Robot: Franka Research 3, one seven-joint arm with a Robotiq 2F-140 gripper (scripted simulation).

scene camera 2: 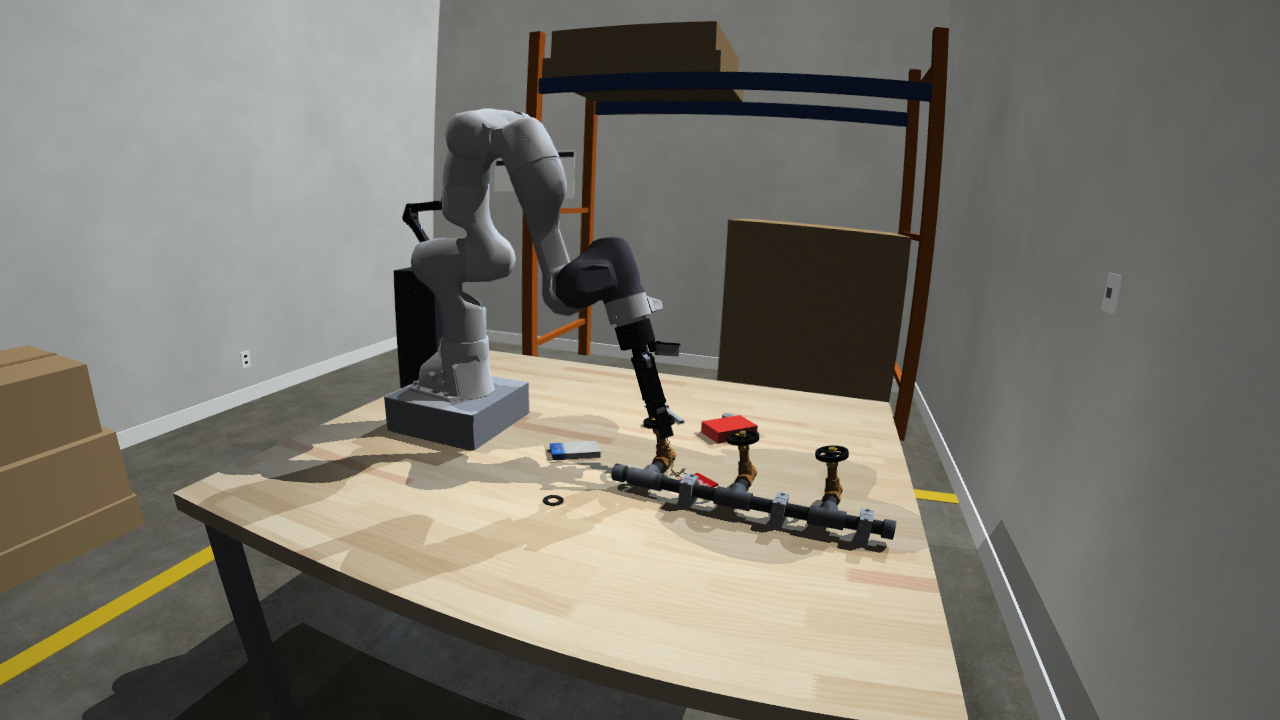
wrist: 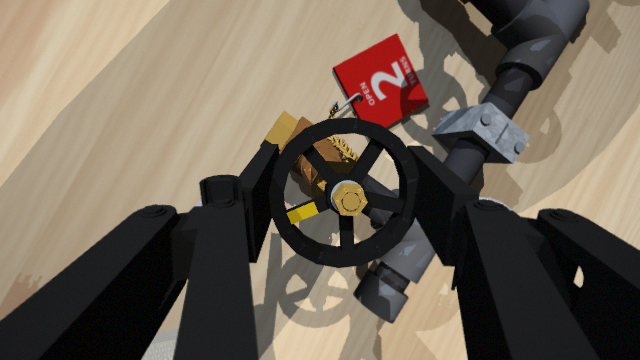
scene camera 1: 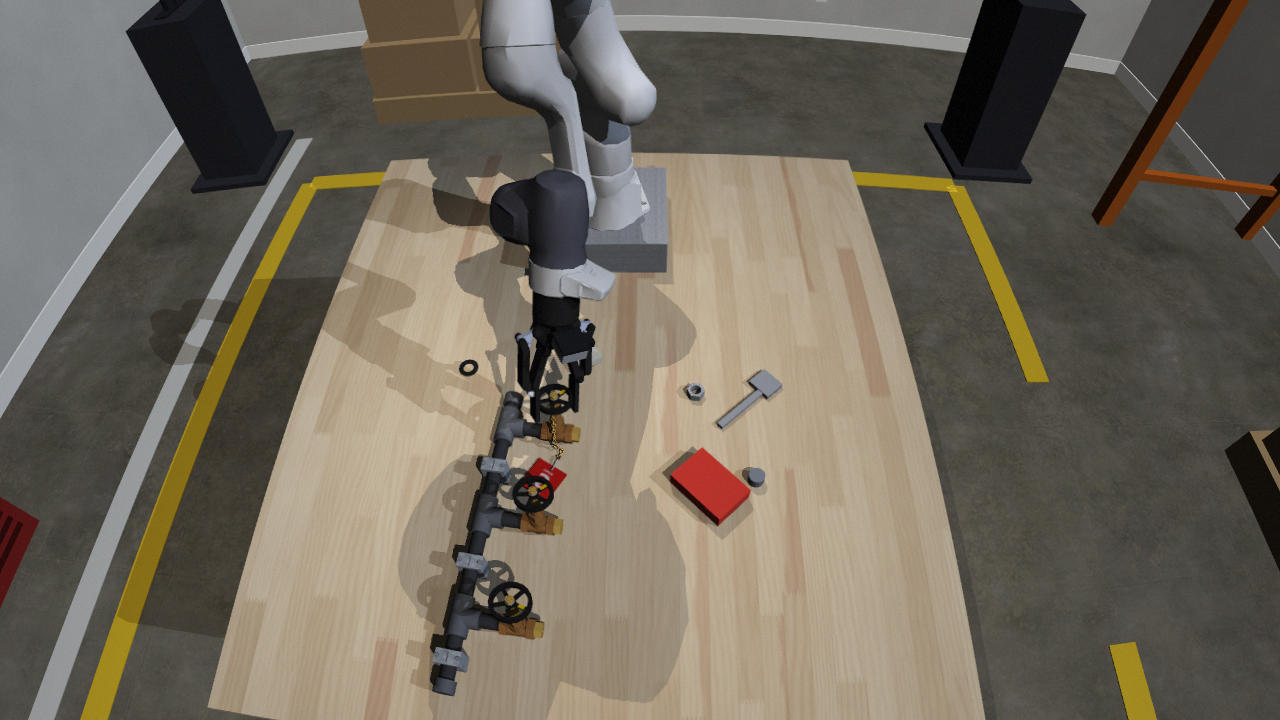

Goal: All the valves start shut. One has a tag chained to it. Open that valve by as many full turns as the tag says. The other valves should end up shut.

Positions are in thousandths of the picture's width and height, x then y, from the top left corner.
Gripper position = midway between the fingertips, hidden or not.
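Labels:
A red block is out of frame in the wrist view; the block is visible in scene camera 2 (561, 597) and in scene camera 1 (557, 680). My gripper is visible in scene camera 1 (433, 574), scene camera 2 (518, 603) and the wrist view (534, 471).

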